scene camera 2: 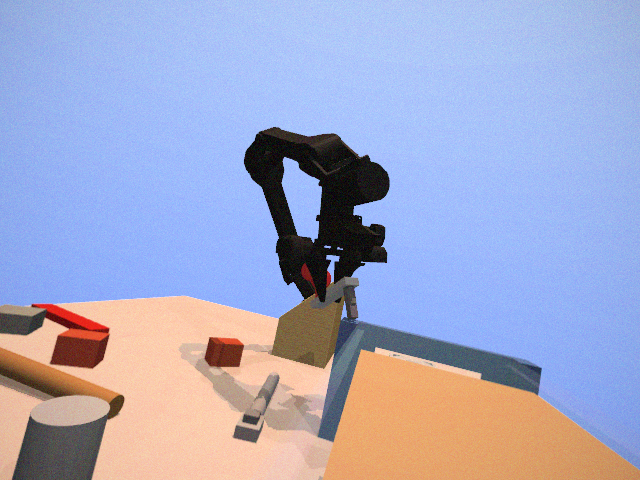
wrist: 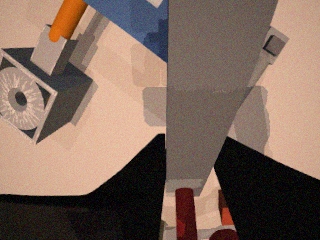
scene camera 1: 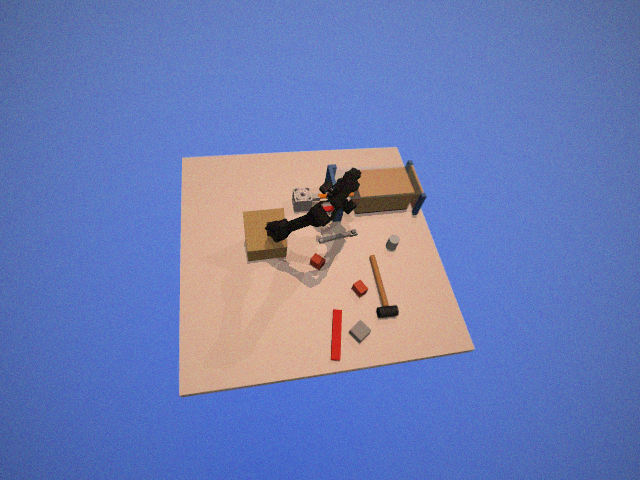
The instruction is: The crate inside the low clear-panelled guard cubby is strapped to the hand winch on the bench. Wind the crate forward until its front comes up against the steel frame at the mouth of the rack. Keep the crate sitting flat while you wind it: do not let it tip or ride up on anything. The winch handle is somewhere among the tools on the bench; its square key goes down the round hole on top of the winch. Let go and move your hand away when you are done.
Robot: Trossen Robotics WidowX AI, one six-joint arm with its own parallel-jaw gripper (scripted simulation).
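Note:
On scene camera 2 you've got the gripper [scene camera 2: 329,302], and there's a winch handle [scene camera 2: 345,287] as well. That same camera shows a grey wrench [scene camera 2: 248,428] and a red bar [scene camera 2: 55,313]. As for the wrist view, it shows the gripper [wrist: 187,140], the winch handle [wrist: 210,61] and the wrench [wrist: 274,41], while the red bar is out of frame in the wrist view.

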